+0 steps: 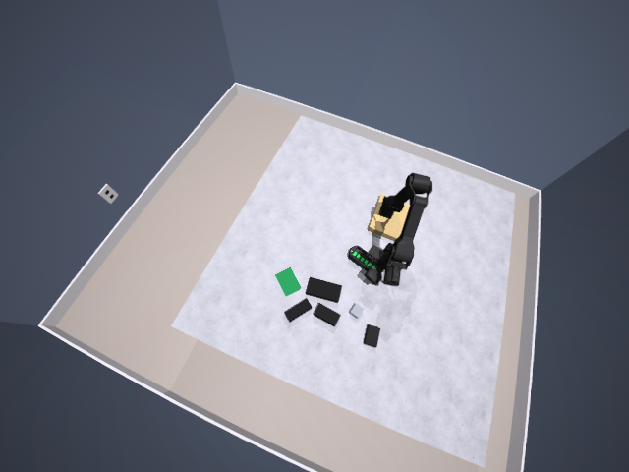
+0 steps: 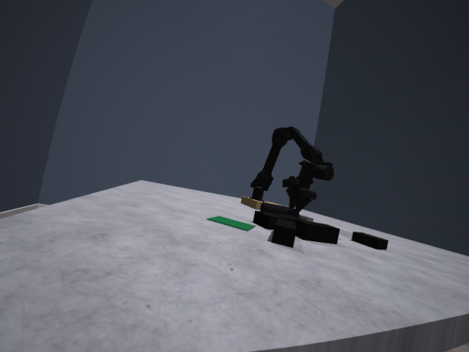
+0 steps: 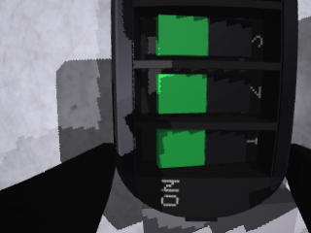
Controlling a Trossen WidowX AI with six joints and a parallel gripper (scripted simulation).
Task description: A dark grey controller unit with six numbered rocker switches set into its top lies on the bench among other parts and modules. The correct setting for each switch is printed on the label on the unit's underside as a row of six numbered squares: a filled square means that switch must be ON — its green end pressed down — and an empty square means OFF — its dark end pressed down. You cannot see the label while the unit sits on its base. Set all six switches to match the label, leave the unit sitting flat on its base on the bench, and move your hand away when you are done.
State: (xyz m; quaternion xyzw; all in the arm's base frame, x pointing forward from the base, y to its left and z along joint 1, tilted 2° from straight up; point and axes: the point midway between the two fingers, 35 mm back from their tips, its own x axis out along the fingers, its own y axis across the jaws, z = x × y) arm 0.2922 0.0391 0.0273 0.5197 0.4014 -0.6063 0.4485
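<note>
The light grey block is 6 cm to the left of my gripper tip and 2 cm below it. From my gripper tip the other things lie so: small grey cube (21 cm ahead, 2 cm below, 1 cm to the right); flat green plate (32 cm to the right, 21 cm ahead, 3 cm below).
</note>
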